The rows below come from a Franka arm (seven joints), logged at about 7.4 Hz.
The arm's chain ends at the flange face. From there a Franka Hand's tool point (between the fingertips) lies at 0.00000 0.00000 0.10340 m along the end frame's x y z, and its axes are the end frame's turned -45 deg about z.
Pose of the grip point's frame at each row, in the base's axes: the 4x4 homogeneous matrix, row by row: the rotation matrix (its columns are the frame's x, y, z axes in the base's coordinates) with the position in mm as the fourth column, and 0 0 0 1 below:
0.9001 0.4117 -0.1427 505.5; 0.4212 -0.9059 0.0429 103.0; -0.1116 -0.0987 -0.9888 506.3; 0 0 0 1
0.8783 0.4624 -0.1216 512.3; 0.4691 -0.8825 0.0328 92.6; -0.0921 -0.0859 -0.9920 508.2; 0 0 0 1
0.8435 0.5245 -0.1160 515.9; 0.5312 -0.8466 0.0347 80.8; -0.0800 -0.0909 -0.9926 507.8; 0 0 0 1
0.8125 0.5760 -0.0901 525.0; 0.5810 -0.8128 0.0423 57.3; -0.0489 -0.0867 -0.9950 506.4; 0 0 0 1
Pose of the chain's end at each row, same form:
0.9276 -0.3454 -0.1427 520.3; -0.3427 -0.9384 0.0429 98.6; -0.1487 0.0091 -0.9888 608.5; 0 0 0 1
0.9480 -0.2941 -0.1216 524.9; -0.2923 -0.9557 0.0328 89.2; -0.1259 0.0044 -0.9920 610.8; 0 0 0 1
0.9673 -0.2256 -0.1160 527.9; -0.2230 -0.9743 0.0347 77.2; -0.1208 -0.0077 -0.9926 610.4; 0 0 0 1
0.9818 -0.1672 -0.0901 534.3; -0.1639 -0.9856 0.0423 52.9; -0.0959 -0.0267 -0.9950 609.3; 0 0 0 1

